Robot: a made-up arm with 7 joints.
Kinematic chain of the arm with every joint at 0, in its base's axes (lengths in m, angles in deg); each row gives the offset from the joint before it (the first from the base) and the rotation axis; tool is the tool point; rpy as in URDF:
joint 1: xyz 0 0 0.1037 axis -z
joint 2: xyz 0 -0.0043 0.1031 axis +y
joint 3: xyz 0 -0.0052 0.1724 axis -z
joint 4: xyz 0 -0.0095 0.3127 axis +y
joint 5: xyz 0 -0.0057 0.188 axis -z
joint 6: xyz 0 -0.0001 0.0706 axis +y
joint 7: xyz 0 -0.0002 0.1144 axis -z
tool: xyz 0 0 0 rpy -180 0 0
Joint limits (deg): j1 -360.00..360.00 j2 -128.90..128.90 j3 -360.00..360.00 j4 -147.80..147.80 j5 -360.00..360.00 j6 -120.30..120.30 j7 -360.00..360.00
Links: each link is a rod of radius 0.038 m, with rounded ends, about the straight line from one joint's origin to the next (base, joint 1, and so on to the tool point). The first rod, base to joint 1, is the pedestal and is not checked.
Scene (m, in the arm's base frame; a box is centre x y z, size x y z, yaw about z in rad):
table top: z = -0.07
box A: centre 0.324 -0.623 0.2 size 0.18 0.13 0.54 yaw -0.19
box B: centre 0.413 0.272 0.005 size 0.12 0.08 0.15 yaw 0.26
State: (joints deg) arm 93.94 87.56 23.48 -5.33 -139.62 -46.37 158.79
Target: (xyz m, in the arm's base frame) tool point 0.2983 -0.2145 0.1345
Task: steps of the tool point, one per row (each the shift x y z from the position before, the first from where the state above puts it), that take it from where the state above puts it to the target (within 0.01 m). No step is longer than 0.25 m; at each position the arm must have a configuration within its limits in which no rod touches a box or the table.
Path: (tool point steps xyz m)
1: 0.1261 0.0169 0.1318
2: 0.1282 0.0653 0.1227
3: 0.1105 0.1143 0.1127
4: 0.0708 0.1569 0.0990
5: 0.0119 0.1833 0.0788
6: -0.0567 0.1841 0.0497
7: -0.1206 0.1558 0.0130
8: 0.1659 -0.1067 -0.1122
9: 0.0933 -0.0873 -0.1616
10: 0.0201 -0.0564 -0.1726
11: -0.0374 -0.0242 -0.1526
12: -0.0722 0.0021 -0.1145

